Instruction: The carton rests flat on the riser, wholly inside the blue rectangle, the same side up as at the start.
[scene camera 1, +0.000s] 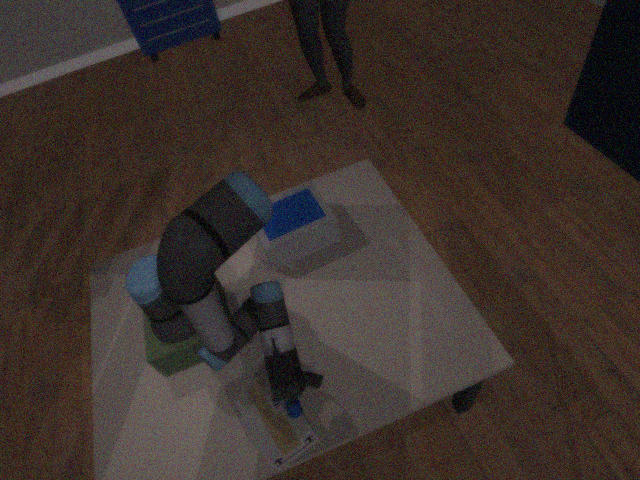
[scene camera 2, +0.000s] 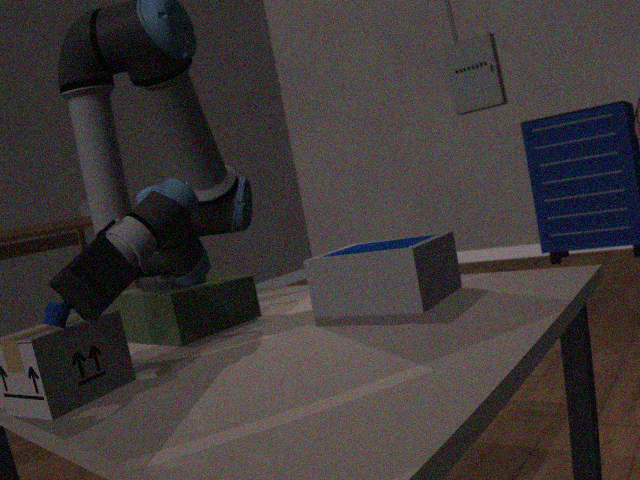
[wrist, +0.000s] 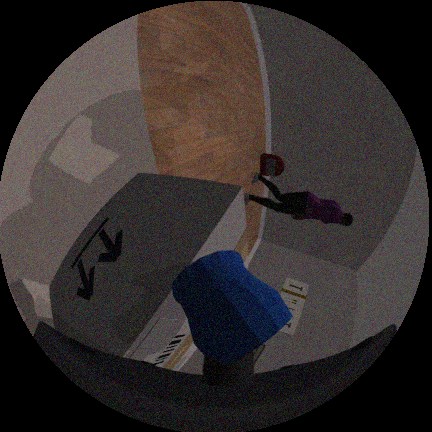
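Pixels of known places: end effector, tool point: (scene camera 1: 295, 415) (scene camera 2: 47, 324) (wrist: 228, 273); arm's base, origin of the base link: (scene camera 1: 179, 319) (scene camera 2: 173, 285).
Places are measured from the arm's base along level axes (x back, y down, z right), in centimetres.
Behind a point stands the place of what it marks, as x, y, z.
Observation:
The carton (scene camera 1: 295, 436) @[-15.3, -1.3, 46.4] (scene camera 2: 77, 361) @[-18.8, 4.1, 40.0] (wrist: 137, 245) @[-18.9, 1.9, 41.1] stands at the front left corner of the table (scene camera 1: 413, 320) @[-58.7, 10.8, 32.9] (scene camera 2: 361, 392) @[-61.4, 10.8, 30.8], with its arrow marks upright in scene camera 2. The blue suction cup (scene camera 1: 294, 410) (scene camera 2: 53, 312) (wrist: 229, 298) is tilted at the carton's top edge, and I cannot tell whether it touches. It holds nothing. The white riser (scene camera 1: 320, 242) @[-49.5, 7.1, -5.5] (scene camera 2: 371, 294) @[-46.3, 6.7, -5.8] stands at the far side of the table. Its top, the blue rectangle (scene camera 1: 293, 212) @[-46.2, -1.2, -15.4] (scene camera 2: 379, 245) @[-44.7, -1.2, -16.6], is bare.
The arm stands on a green base block (scene camera 1: 168, 356) @[6.2, 0.6, 8.9] (scene camera 2: 207, 310) @[-12.3, 5.5, 3.4] between the carton and the riser. A person's legs (scene camera 1: 330, 51) and a blue cabinet (scene camera 1: 168, 23) (scene camera 2: 584, 175) stand on the floor beyond the table. The carton lies close to the table's edge.

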